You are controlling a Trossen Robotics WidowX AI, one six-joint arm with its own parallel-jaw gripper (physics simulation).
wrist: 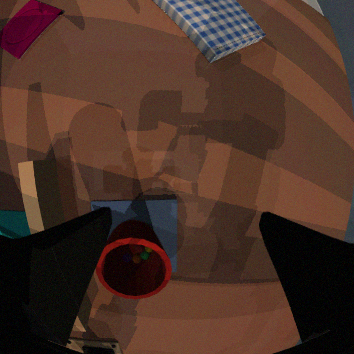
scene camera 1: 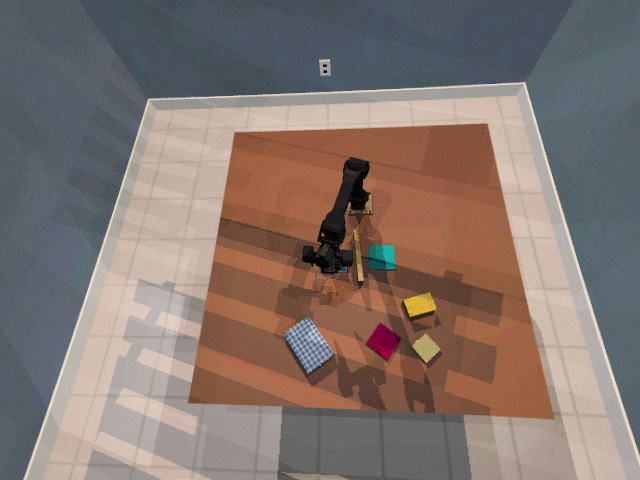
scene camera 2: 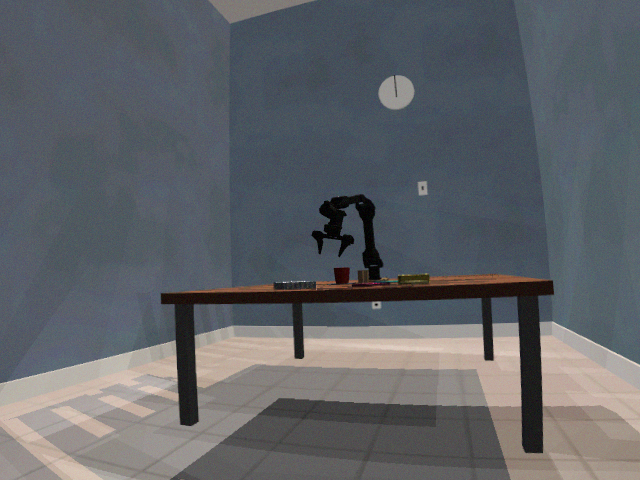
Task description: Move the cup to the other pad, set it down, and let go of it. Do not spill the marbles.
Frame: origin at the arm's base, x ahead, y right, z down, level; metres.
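Seen in the pictures: gripper, fingertip midpoint: [wrist: 187,218] [scene camera 2: 329,255]; arm's base, origin of the base link: [scene camera 1: 357,203] [scene camera 2: 374,279].
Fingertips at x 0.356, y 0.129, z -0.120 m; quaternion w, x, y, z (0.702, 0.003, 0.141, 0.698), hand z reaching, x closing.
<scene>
Pixels of each thing's top centre, then the offset from my fingertips to it. "*": a spot on its surface instead. Level surfaces: height alone.
- red cup, middle of its top: [wrist: 133,271] [scene camera 2: 341,267] dx -0.073, dy -0.034, dz +0.055 m
- blue pad, middle of its top: [wrist: 135,240] [scene camera 1: 334,260] dx -0.073, dy -0.031, dz +0.127 m
- low wooden bar, surface spot: [wrist: 32,195] * dx -0.003, dy -0.137, dz +0.072 m
- blue checked block, middle of its top: [scene camera 2: 293,281] [scene camera 1: 308,343] dx +0.279, dy +0.056, dz +0.105 m
- magenta square, surface spot: [wrist: 30,27] [scene camera 1: 378,337] * dx +0.240, dy -0.215, dz +0.122 m
- pale yellow block, middle of its top: [scene camera 2: 413,280] [scene camera 1: 426,347] dx +0.270, dy -0.392, dz +0.119 m
- table, its level: dz +0.130 m
A red cup [scene camera 2: 341,275] [wrist: 134,280] stands upright on the blue pad [scene camera 1: 342,269] [wrist: 165,220], with several coloured marbles inside. In scene camera 1 the arm hides most of the cup and pad. The other pad, teal [scene camera 1: 382,258] [wrist: 14,223], lies beyond a low wooden bar [scene camera 1: 358,258] [scene camera 2: 363,276] [wrist: 32,195] that stands between the two pads. My gripper [scene camera 1: 327,256] [scene camera 2: 329,254] [wrist: 187,218] is wide open and empty, pointing down above the cup's level. In the wrist view the cup is off-centre between the fingers, close to the left finger.
A blue checked block [scene camera 1: 308,345] [scene camera 2: 294,285] [wrist: 215,25], a magenta square [scene camera 1: 383,341] [wrist: 30,27], a yellow block [scene camera 1: 419,305] [scene camera 2: 413,279] and a pale yellow block [scene camera 1: 426,348] lie on the table [scene camera 1: 258,377]. The arm's base [scene camera 1: 360,210] is behind the bar.
</scene>
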